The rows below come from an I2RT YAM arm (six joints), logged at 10 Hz.
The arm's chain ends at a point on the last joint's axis. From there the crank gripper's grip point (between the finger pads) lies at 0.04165 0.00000 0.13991 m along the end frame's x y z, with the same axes.
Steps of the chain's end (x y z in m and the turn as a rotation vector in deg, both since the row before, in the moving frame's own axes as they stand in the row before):
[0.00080, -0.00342, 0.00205, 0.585, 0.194, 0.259]
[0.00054, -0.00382, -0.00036, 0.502, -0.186, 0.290]
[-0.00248, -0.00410, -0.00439, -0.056, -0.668, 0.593]
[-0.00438, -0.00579, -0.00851, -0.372, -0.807, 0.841]
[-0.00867, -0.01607, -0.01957, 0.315, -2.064, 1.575]
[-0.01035, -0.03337, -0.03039, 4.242, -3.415, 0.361]
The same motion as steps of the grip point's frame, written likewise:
[0.00128, -0.00466, 0.00190, 0.585, 0.194, 0.259]
[0.00009, -0.00484, -0.00023, 0.502, -0.186, 0.290]
[-0.00412, -0.00354, -0.00391, -0.056, -0.668, 0.593]
[-0.00637, -0.00428, -0.00794, -0.372, -0.807, 0.841]
[-0.01374, -0.01577, -0.01816, 0.315, -2.064, 1.575]
[-0.01872, -0.04357, -0.02853, 4.242, -3.415, 0.361]

